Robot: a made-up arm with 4 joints. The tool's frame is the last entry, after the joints. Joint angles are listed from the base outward. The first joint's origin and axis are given. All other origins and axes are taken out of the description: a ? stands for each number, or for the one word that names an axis. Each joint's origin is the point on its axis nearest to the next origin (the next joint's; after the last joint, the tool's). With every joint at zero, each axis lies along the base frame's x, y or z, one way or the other. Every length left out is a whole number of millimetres.
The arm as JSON. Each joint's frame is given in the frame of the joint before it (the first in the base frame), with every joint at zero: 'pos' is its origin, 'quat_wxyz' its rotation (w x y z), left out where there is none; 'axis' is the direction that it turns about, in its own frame. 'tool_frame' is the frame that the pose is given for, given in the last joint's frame.
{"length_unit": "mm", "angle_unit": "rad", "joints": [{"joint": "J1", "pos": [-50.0, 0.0, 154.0], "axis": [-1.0, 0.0, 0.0]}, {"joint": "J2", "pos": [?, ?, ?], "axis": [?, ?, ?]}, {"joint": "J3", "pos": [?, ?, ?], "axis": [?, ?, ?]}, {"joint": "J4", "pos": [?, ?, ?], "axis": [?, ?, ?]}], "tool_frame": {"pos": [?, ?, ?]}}
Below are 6 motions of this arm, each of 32 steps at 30 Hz.
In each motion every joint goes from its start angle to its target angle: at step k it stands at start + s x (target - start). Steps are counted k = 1, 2, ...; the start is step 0. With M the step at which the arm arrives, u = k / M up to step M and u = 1 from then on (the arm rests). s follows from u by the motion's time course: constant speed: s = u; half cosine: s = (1 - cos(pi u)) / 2; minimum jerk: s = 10 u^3 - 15 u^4 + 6 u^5.
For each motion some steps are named. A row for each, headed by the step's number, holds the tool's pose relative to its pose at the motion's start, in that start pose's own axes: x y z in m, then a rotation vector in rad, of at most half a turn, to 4 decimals.
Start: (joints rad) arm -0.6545 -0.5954 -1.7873 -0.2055
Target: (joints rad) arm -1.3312 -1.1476 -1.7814 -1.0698
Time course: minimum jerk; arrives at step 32
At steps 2, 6, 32:
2: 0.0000 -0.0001 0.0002 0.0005 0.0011 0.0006
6: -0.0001 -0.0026 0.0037 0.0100 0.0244 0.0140
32: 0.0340 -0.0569 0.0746 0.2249 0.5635 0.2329

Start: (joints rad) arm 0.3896 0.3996 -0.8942 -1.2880
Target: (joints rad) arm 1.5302 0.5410 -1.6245 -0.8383
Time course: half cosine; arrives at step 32
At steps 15, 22, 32:
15: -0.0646 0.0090 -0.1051 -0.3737 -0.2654 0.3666
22: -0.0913 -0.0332 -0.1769 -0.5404 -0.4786 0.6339
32: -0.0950 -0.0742 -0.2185 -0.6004 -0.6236 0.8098

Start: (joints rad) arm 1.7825 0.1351 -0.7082 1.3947
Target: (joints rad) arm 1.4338 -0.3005 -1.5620 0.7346
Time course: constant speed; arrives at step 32
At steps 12, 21, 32:
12: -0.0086 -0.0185 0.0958 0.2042 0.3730 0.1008
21: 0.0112 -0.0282 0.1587 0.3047 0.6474 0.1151
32: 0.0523 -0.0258 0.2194 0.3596 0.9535 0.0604

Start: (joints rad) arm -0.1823 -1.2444 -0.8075 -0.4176
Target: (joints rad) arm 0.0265 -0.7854 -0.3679 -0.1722
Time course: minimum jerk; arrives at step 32
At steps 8, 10, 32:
8: -0.0017 -0.0115 -0.0012 0.0029 -0.0258 0.0385
10: -0.0029 -0.0200 -0.0024 0.0035 -0.0465 0.0671
32: -0.0068 -0.1028 -0.0280 -0.0788 -0.3500 0.3700

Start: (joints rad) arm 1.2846 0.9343 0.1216 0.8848
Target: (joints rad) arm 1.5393 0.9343 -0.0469 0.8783
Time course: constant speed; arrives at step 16
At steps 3, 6, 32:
3: 0.0053 -0.0028 0.0043 -0.0270 -0.0034 0.0066
6: 0.0104 -0.0053 0.0088 -0.0541 -0.0073 0.0126
32: 0.0268 -0.0104 0.0239 -0.1445 -0.0247 0.0277

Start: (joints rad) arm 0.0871 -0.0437 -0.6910 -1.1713
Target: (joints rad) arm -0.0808 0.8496 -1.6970 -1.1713
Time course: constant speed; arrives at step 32
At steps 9, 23, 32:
9: -0.0563 -0.0175 -0.0627 0.2183 -0.3152 0.0131
23: -0.0975 0.0021 -0.1634 0.6301 -0.7585 -0.0813
32: -0.1021 0.0461 -0.2026 0.9291 -0.9958 -0.2165

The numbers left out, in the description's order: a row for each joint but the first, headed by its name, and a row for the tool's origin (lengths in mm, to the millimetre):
J2: xyz 0.0 -124.0 -19.0, axis 0.0 -1.0 0.0
J3: xyz 127.0 0.0 8.0, axis 0.0 0.0 1.0
J4: xyz -226.0 -138.0 0.0, axis -1.0 0.0 0.0
tool: xyz 0.0 92.0 74.0

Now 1 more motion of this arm.
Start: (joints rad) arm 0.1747 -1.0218 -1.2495 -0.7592
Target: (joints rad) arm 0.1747 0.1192 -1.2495 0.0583
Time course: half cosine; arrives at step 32
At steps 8, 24, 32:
8: -0.0062 -0.0119 -0.0056 0.0389 -0.0403 0.0339
24: -0.0239 -0.0481 -0.0503 0.2316 -0.2726 0.1186
32: -0.0249 -0.0501 -0.0609 0.2736 -0.3230 0.1181

